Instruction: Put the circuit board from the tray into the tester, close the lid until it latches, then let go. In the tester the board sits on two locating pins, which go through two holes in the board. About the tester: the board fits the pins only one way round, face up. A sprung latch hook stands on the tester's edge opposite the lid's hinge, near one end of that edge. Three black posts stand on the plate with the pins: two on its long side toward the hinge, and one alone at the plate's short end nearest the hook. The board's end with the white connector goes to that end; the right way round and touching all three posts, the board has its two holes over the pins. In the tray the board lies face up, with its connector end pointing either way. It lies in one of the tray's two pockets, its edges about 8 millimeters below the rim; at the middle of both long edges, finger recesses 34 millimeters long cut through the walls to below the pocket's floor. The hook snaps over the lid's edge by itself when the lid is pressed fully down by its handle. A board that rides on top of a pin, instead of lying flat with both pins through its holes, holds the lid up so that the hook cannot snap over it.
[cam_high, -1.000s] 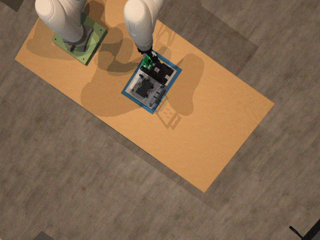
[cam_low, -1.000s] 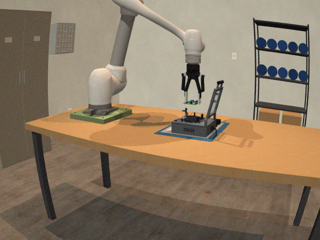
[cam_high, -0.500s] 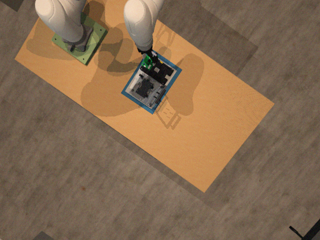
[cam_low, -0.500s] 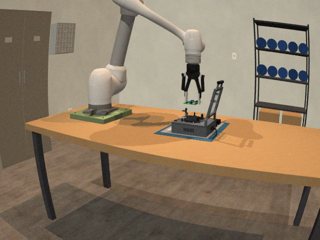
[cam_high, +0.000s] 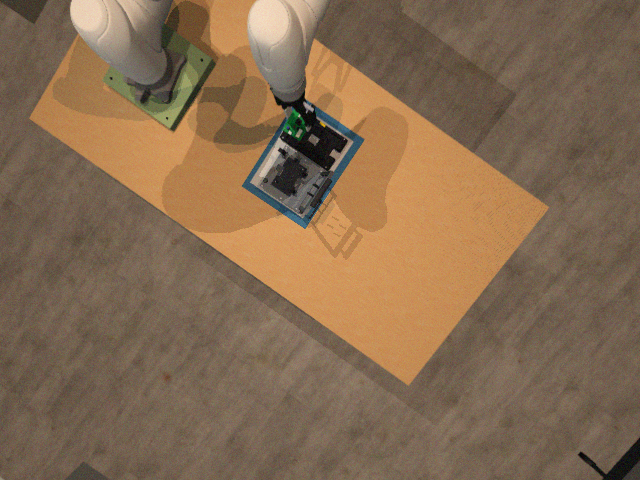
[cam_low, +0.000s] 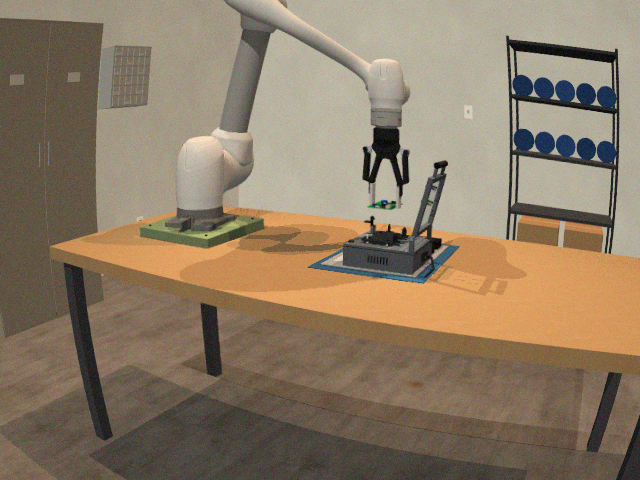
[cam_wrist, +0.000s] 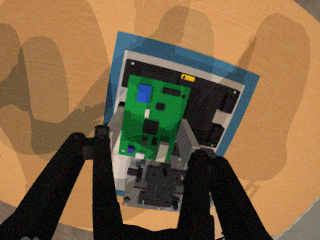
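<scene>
My gripper is now 20 mm above the green circuit board. Round my hand: lid: 190 mm to the right, 160 mm ahead, 40 mm above; then latch hook: 110 mm to the right, 50 mm below, 20 mm behind; then grey tester: 140 mm to the right, 70 mm ahead, 30 mm below.
</scene>
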